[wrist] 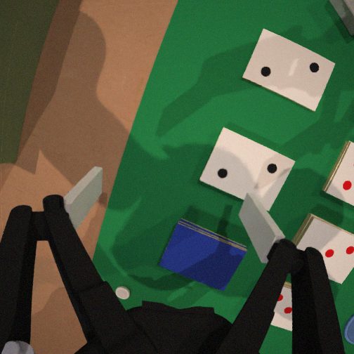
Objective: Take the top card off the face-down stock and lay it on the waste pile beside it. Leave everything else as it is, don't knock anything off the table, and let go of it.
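Observation:
The face-down stock (202, 260) is a small blue-backed stack with pale card edges along its upper side, low in the middle of the wrist view. A face-up white card with two black dots (240, 161) lies just above it, apart from it; which face-up pile is the waste pile I cannot tell for sure. My gripper (174, 192) is open and empty. Its fingers stand wide, the left one over the wooden edge strip, the right one over the lower right part of that white card in view. The fingers appear above the cards.
Another white card with two black dots (289, 87) lies farther up. Face-up red-dotted piles (325, 240) (344, 172) (283, 320) lie at the right. A small white disc (122, 292), a grey object (345, 12) and a blue round object (350, 328) also show on the green mat (215, 30).

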